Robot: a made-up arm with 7 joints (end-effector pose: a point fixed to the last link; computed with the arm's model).
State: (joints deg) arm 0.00 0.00 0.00 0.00 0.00 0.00 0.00
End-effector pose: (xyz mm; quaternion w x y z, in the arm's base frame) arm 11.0 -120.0 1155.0 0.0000 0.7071 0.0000 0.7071
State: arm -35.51 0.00 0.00 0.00 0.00 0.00 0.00
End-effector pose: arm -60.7 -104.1 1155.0 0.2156 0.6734 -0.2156 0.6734
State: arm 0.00 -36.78 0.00 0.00 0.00 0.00 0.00
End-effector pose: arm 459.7 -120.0 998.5 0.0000 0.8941 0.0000 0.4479
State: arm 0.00 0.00 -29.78 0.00 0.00 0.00 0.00
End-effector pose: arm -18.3 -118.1 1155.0 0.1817 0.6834 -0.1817 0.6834
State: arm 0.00 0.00 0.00 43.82 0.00 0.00 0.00
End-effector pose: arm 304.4 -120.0 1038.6 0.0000 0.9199 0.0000 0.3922
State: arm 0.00 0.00 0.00 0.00 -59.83 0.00 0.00
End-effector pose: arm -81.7 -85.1 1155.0 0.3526 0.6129 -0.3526 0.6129
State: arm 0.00 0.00 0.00 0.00 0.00 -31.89 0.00
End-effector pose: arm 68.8 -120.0 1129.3 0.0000 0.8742 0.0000 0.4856
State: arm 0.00 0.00 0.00 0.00 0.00 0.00 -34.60
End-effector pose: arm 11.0 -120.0 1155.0 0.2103 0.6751 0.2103 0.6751
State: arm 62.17 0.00 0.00 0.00 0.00 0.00 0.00
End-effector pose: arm 111.3 -46.3 1155.0 0.3651 -0.6056 -0.3651 -0.6056
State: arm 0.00 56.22 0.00 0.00 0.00 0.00 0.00
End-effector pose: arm -619.8 -120.0 829.8 0.0000 0.2905 0.0000 0.9569
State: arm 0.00 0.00 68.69 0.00 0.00 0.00 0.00
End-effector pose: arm 56.2 -74.1 1155.0 0.3989 -0.5838 -0.3989 -0.5838
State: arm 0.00 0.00 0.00 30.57 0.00 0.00 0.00
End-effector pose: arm 226.4 -120.0 1097.2 0.0000 0.8685 0.0000 0.4957
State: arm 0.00 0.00 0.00 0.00 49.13 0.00 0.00
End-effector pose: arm 79.6 -74.0 1155.0 0.2940 -0.6431 -0.2940 -0.6431
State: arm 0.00 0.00 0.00 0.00 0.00 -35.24 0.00
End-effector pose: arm 73.8 -120.0 1124.9 0.0000 0.8880 0.0000 0.4599
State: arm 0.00 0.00 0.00 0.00 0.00 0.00 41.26
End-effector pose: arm 11.0 -120.0 1155.0 0.2491 -0.6618 0.2491 -0.6618
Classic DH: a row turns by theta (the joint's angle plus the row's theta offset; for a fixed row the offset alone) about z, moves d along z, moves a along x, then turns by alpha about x. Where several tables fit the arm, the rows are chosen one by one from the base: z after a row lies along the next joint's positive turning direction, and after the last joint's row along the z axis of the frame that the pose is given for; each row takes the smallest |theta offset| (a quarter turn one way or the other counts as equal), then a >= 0, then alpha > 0; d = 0 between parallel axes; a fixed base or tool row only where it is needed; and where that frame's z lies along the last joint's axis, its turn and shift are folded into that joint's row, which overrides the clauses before.
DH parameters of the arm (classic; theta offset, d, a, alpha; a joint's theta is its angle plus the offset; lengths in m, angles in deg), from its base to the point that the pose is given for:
joint 1: 0 0.402 0 90
joint 2: 0 0.064 0 -90
joint 3: 0 0.33 0.013 -90
joint 4: 0 0.042 -0.018 90
joint 5: 0 0.309 0 90
joint 6: 90 0.098 0.114 90
joint 7: 0 0.016 0 0

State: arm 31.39 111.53 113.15 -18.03 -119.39 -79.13 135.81
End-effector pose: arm -348.0 -537.3 284.3 0.8402 -0.3867 0.3782 0.0376
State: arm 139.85 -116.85 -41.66 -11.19 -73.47 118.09 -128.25
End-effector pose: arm -497.9 232.8 195.8 0.2319 -0.7829 -0.3311 0.4729
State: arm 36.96 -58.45 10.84 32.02 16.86 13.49 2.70
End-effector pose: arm 615.3 371.2 555.1 0.2509 -0.9182 -0.3058 -0.0191
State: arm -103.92 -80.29 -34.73 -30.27 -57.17 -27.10 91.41
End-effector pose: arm -122.7 -583.6 747.6 0.6550 -0.3585 -0.6603 0.0808
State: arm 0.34 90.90 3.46 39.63 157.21 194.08 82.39
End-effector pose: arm -476.8 78.7 529.8 0.6999 0.4108 0.2183 0.5420
